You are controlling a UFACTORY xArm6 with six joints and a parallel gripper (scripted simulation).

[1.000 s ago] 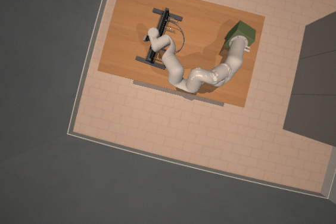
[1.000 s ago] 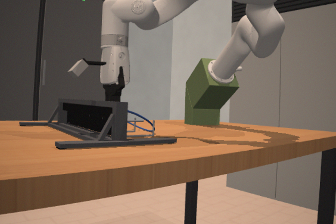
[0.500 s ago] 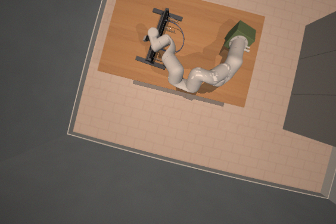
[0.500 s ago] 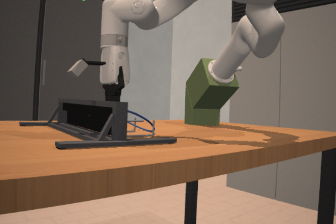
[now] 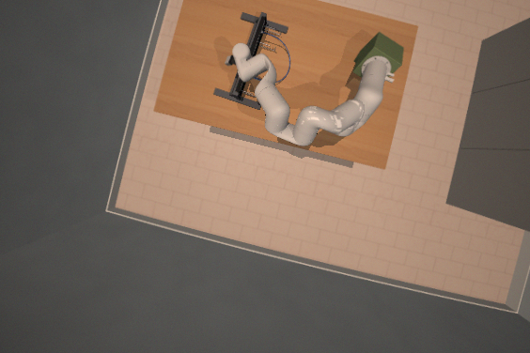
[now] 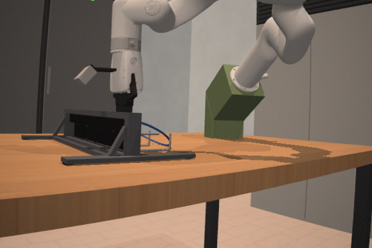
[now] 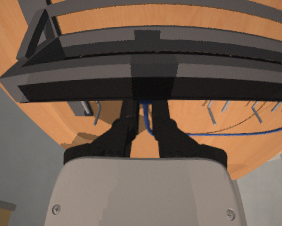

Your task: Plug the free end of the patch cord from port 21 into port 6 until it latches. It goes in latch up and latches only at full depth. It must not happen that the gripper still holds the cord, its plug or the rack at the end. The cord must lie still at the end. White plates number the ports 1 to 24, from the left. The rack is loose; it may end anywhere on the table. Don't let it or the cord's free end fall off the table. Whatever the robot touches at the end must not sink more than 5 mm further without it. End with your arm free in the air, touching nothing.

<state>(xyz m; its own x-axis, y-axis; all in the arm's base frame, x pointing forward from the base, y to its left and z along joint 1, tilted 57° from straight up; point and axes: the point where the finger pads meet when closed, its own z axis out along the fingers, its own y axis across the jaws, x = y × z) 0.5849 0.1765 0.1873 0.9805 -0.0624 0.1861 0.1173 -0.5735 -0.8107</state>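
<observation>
Now: the plug 2 cm ahead of my hand and 1 cm below it.
</observation>
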